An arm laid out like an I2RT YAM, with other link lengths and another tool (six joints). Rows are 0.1 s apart.
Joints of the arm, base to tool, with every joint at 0 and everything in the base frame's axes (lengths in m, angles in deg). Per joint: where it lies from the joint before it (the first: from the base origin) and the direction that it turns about. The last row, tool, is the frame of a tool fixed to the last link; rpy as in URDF.
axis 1: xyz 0 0 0.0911 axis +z
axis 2: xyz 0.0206 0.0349 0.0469 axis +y
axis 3: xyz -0.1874 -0.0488 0 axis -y
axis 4: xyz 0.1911 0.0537 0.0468 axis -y
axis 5: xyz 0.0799 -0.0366 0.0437 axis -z
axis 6: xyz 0.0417 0 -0.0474 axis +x
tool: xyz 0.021 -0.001 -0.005 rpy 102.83 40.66 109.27
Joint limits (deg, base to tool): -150..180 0..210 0..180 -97..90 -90..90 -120..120
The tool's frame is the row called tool.
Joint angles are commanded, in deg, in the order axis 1, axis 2, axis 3, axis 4, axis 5, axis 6. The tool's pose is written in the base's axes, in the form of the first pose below.
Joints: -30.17, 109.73, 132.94, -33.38, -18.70, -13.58
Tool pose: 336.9, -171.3, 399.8; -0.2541, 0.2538, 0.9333; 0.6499, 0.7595, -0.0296; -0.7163, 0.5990, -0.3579
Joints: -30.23, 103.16, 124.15, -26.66, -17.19, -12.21
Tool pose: 324.3, -166.1, 410.4; -0.1826, 0.2342, 0.9549; 0.6423, 0.7637, -0.0645; -0.7444, 0.6015, -0.2899
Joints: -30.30, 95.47, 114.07, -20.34, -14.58, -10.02
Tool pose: 306.9, -159.4, 417.1; -0.1006, 0.2305, 0.9679; 0.6491, 0.7524, -0.1117; -0.7540, 0.6170, -0.2253
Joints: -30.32, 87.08, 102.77, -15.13, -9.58, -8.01
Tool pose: 286.1, -153.5, 414.8; -0.0089, 0.2671, 0.9636; 0.6632, 0.7228, -0.1942; -0.7484, 0.6374, -0.1835
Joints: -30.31, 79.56, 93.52, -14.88, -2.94, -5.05
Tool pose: 264.3, -148.7, 402.9; 0.0694, 0.3475, 0.9351; 0.7034, 0.6477, -0.2929; -0.7074, 0.6781, -0.1995
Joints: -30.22, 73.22, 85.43, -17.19, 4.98, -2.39
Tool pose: 244.0, -146.1, 382.6; 0.1417, 0.4585, 0.8773; 0.7361, 0.5437, -0.4031; -0.6618, 0.7030, -0.2604
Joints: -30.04, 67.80, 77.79, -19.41, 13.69, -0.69
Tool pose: 224.9, -144.7, 359.2; 0.2160, 0.5731, 0.7905; 0.7384, 0.4339, -0.5163; -0.6389, 0.6952, -0.3294
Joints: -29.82, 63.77, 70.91, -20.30, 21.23, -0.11
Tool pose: 210.2, -144.0, 336.4; 0.2690, 0.6647, 0.6970; 0.7183, 0.3436, -0.6049; -0.6416, 0.6634, -0.3851
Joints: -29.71, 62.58, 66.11, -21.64, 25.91, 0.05
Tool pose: 203.5, -145.0, 312.3; 0.2706, 0.7421, 0.6133; 0.7137, 0.2729, -0.6451; -0.6460, 0.6123, -0.4558
